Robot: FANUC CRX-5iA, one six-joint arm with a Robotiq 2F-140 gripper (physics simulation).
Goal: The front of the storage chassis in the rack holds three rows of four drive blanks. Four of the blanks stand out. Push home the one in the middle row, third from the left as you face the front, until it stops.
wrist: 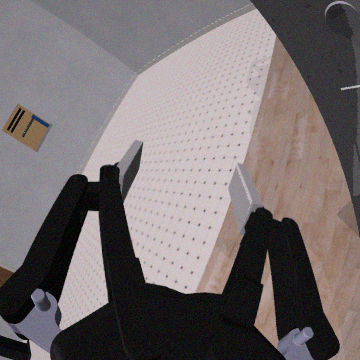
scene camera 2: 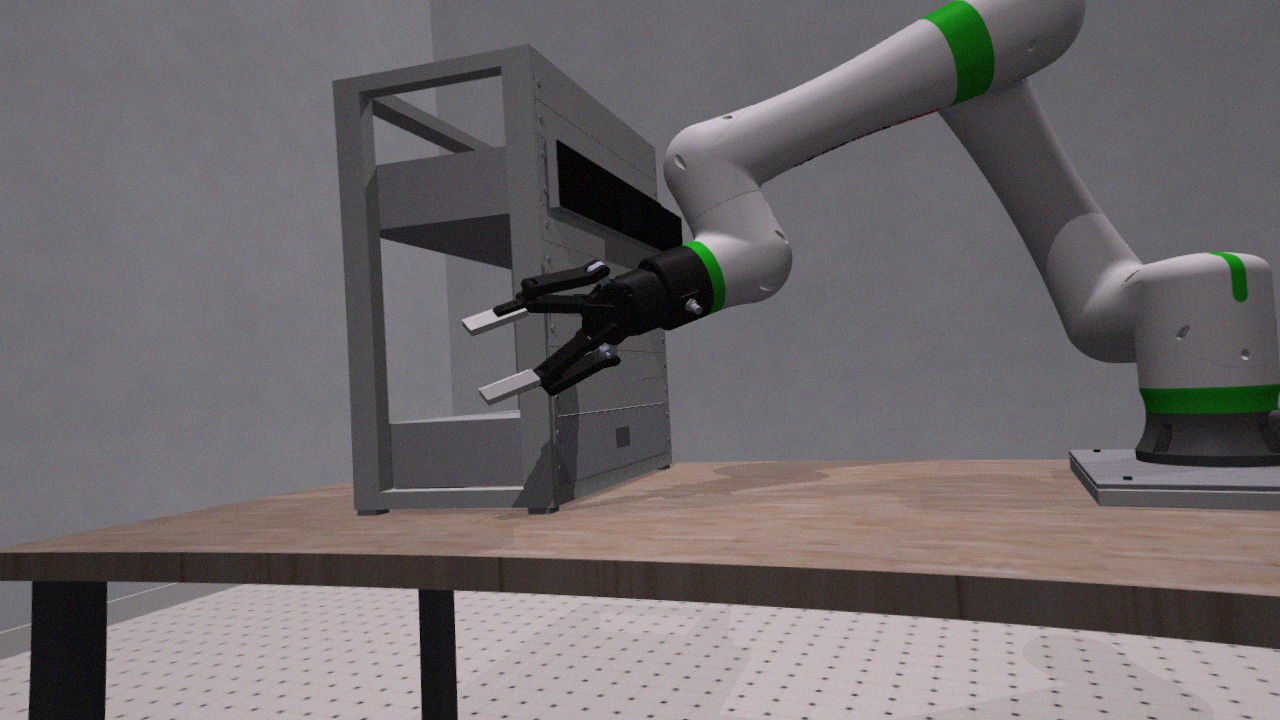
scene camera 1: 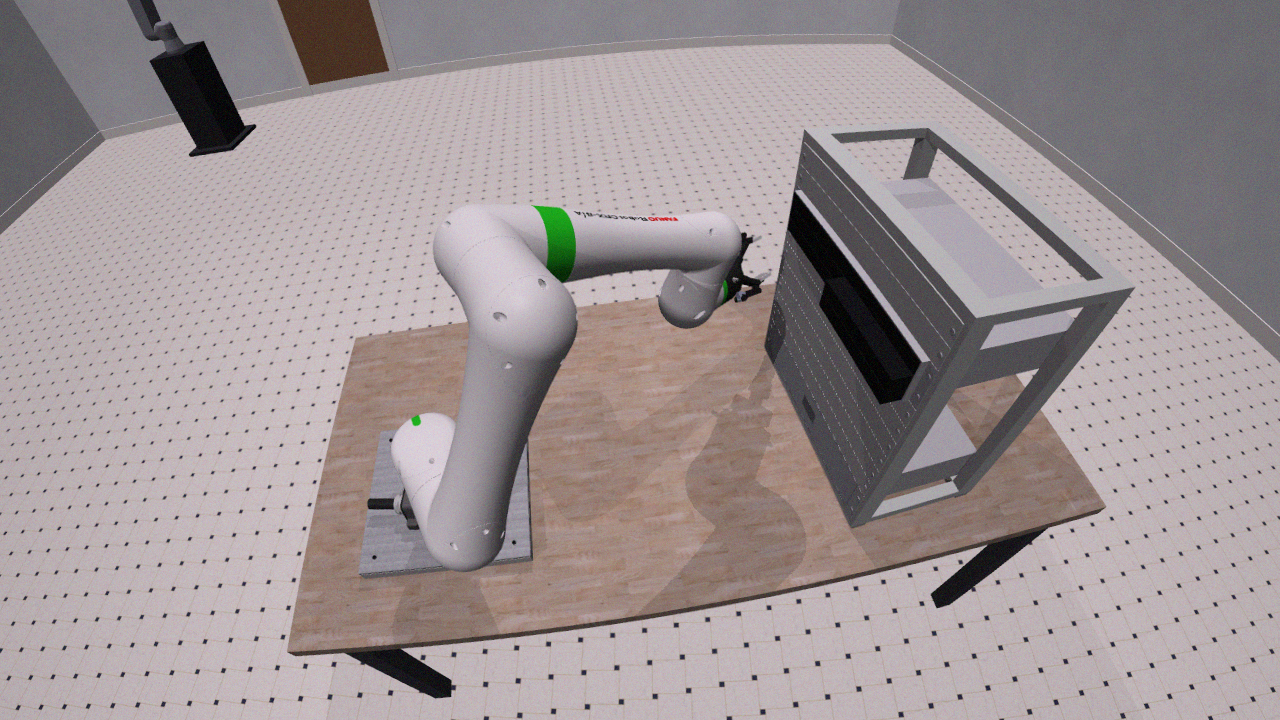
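Where they show: gripper, fingertip midpoint: (wrist: 187, 165) (scene camera 2: 475, 363) (scene camera 1: 761, 256); arm's base at its link origin: (scene camera 2: 1213, 459).
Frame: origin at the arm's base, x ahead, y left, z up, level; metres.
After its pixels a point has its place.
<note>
The grey rack (scene camera 1: 921, 420) @(z 0.345, x 0.785, y -0.082 m) (scene camera 2: 521, 134) @(z 0.449, x 0.706, y 0.416 m) (wrist: 320, 60) @(z 0.236, x 0.690, y 0.405 m) stands on the table. A black-fronted unit (scene camera 1: 845, 308) @(z 0.417, x 0.695, y 0.087 m) (scene camera 2: 617, 201) @(z 0.408, x 0.716, y 0.168 m) sits in its upper front, with a black block standing out in scene camera 1. I cannot tell whether this is the storage chassis; separate drive blanks, their rows and which stand out cannot be made out. My gripper (scene camera 1: 760, 257) @(z 0.160, x 0.685, y 0.551 m) (scene camera 2: 487, 358) @(z 0.160, x 0.685, y 0.551 m) (wrist: 187, 165) @(z 0.160, x 0.685, y 0.551 m) is open, its light grey fingertips apart with nothing between them. It is by the rack's far front corner in scene camera 1, lower than the black-fronted unit and pointing past the rack's side.
The wooden table (scene camera 1: 626, 447) @(z -0.026, x 0.337, y 0.142 m) (scene camera 2: 850, 528) @(z -0.027, x 0.317, y 0.431 m) (wrist: 290, 120) @(z -0.027, x 0.880, y 0.590 m) carries the rack and the arm's base plate (scene camera 1: 528, 537) @(z 0.000, x 0.144, y -0.073 m) (scene camera 2: 1163, 495) @(z -0.015, x 0.057, y 0.223 m). The rack's front edge runs close beside the gripper in the wrist view. A black pedestal (scene camera 1: 201, 98) stands far off on the floor.
</note>
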